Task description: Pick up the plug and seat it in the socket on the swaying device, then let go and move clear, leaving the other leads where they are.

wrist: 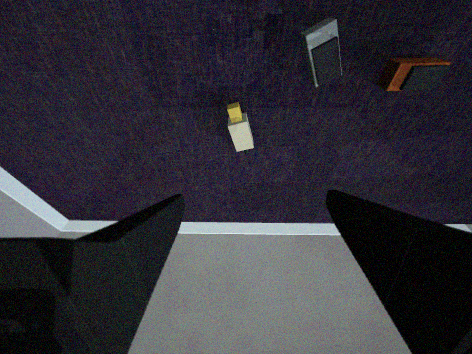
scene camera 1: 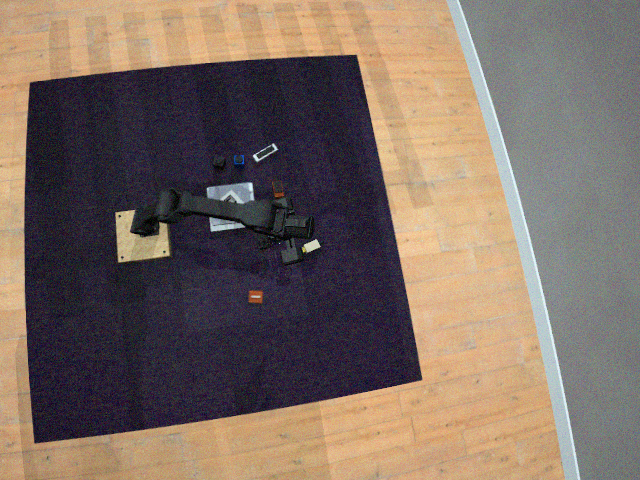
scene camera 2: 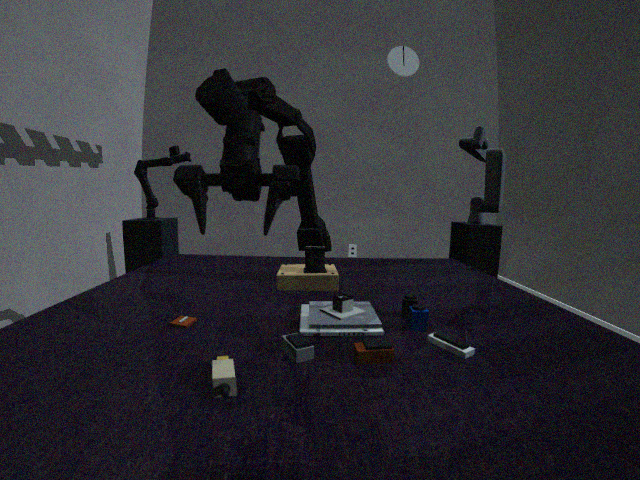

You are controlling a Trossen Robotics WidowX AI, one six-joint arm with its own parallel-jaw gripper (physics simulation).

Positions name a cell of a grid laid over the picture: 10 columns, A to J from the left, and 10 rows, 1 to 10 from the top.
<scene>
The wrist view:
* gripper: F6
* plug: F4, on the table
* orange-and-black block: I3, on the table
</scene>
